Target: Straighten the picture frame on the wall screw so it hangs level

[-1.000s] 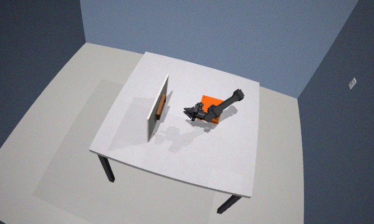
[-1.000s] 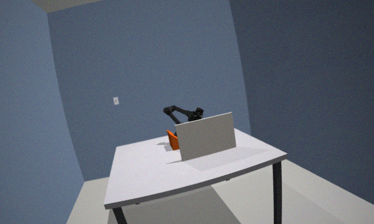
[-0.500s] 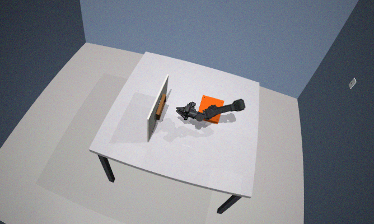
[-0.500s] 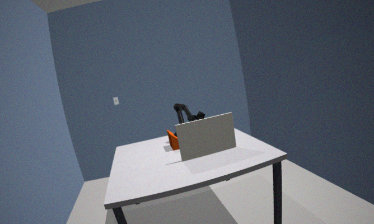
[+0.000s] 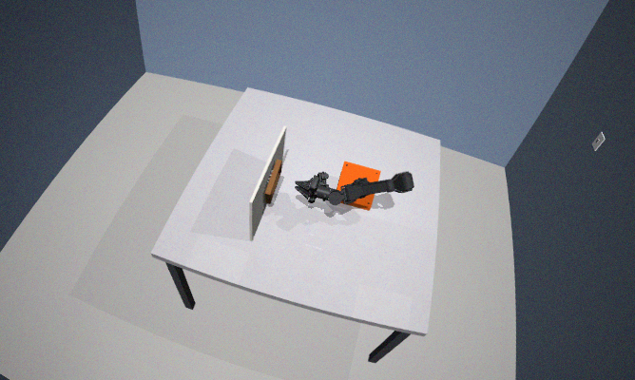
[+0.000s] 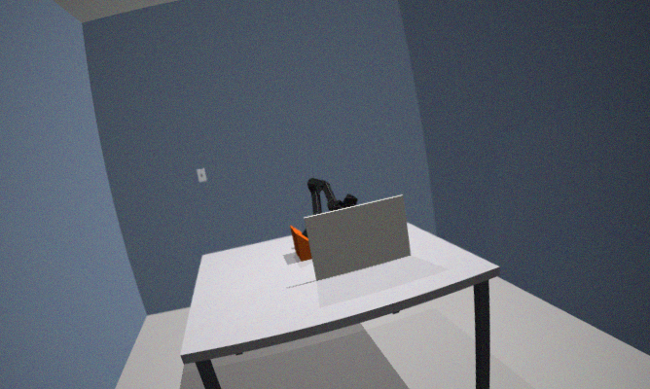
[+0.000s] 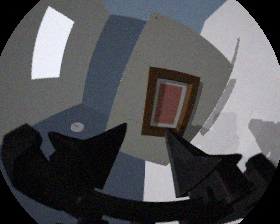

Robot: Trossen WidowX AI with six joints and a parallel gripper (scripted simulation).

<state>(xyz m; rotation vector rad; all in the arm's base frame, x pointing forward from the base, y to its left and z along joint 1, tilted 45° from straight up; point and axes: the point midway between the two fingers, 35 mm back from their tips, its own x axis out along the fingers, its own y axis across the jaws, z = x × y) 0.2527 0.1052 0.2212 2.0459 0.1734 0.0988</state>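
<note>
My gripper tip is 11 cm short of the brown wooden picture frame, 1 cm to the left of it and 5 cm above it. Round my gripper tip: white wall panel 12 cm ahead, 6 cm below.
</note>
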